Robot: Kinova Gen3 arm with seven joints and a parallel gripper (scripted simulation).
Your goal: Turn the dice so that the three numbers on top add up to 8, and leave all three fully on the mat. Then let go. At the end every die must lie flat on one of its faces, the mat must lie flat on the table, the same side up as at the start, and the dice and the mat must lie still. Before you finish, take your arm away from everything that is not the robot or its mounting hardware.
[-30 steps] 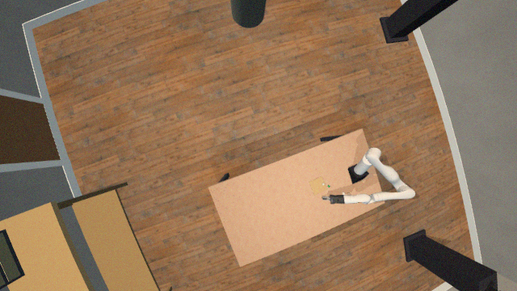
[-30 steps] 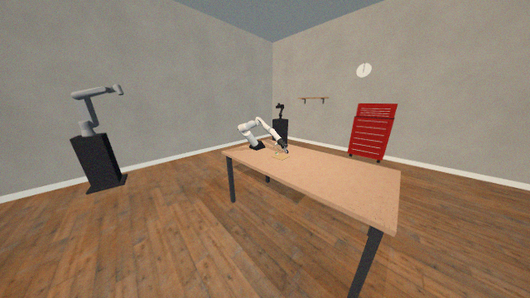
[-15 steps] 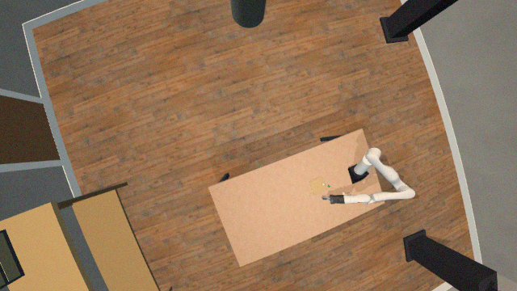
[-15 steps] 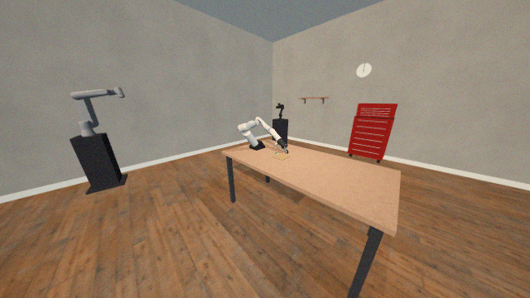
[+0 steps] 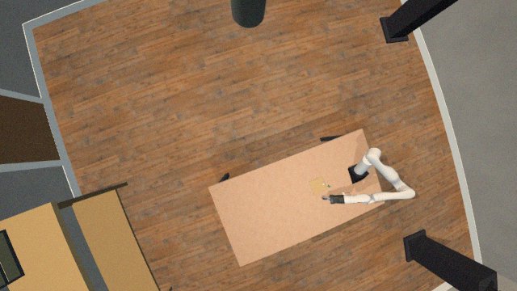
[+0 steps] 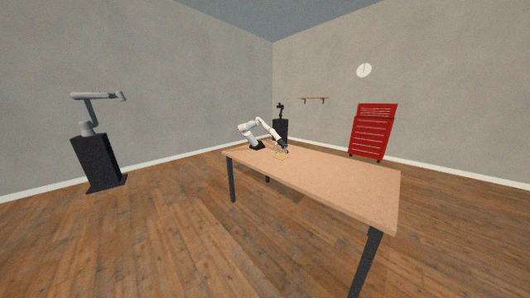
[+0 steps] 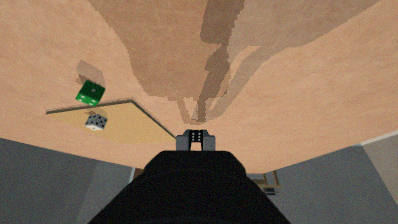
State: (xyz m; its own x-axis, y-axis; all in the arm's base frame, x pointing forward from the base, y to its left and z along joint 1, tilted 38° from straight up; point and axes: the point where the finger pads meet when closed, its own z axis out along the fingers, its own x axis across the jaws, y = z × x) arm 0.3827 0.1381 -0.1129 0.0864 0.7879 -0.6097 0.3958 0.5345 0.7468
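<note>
My gripper is now 8 cm past the green die, 9 cm to the left of it and 2 cm above it. Round my hand: black die 1 cm ahead, 1 cm below; then tan mat 3 cm ahead, 13 cm to the right, 2 cm below; then white die 2 cm behind, 13 cm to the right, 2 cm below.
</note>
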